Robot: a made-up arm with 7 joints.
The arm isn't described. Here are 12 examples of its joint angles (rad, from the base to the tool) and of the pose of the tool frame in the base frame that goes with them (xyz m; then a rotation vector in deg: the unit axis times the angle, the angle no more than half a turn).
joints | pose
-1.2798 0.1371 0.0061 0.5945 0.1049 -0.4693 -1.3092 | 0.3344 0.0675 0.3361 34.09 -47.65 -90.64
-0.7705 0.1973 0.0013 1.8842 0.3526 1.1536 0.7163 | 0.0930 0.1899 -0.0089 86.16 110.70 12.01
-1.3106 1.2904 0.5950 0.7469 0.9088 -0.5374 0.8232 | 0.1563 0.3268 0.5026 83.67 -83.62 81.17
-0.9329 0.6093 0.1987 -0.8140 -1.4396 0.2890 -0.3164 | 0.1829 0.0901 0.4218 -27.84 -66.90 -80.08
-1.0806 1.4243 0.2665 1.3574 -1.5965 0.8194 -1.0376 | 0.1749 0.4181 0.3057 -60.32 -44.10 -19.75
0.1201 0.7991 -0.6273 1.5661 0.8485 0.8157 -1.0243 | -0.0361 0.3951 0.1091 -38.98 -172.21 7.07
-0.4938 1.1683 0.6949 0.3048 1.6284 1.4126 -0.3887 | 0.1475 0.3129 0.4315 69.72 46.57 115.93
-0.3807 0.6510 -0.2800 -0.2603 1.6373 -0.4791 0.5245 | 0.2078 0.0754 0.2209 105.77 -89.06 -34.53
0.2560 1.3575 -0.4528 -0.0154 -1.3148 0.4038 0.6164 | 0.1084 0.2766 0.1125 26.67 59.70 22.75
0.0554 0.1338 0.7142 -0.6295 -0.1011 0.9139 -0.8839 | 0.1271 0.2602 0.1956 -10.16 12.24 -9.83
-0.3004 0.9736 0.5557 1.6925 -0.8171 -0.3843 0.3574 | 0.0122 0.3865 0.1234 12.56 12.66 102.29
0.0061 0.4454 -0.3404 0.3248 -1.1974 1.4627 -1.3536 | 0.0621 0.1411 -0.0152 -121.53 70.15 -48.33
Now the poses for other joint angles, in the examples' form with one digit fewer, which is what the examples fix.
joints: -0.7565 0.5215 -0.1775 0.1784 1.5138 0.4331 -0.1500
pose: 0.292 0.115 0.280 113.8 -9.3 9.4
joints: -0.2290 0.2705 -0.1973 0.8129 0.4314 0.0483 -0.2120
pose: 0.163 0.167 0.008 34.3 40.7 -32.6
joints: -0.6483 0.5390 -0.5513 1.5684 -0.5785 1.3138 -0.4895
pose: 0.094 0.302 0.044 -20.7 117.8 24.5
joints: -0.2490 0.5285 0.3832 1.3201 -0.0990 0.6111 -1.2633
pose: 0.031 0.314 0.011 -59.2 62.8 -5.8
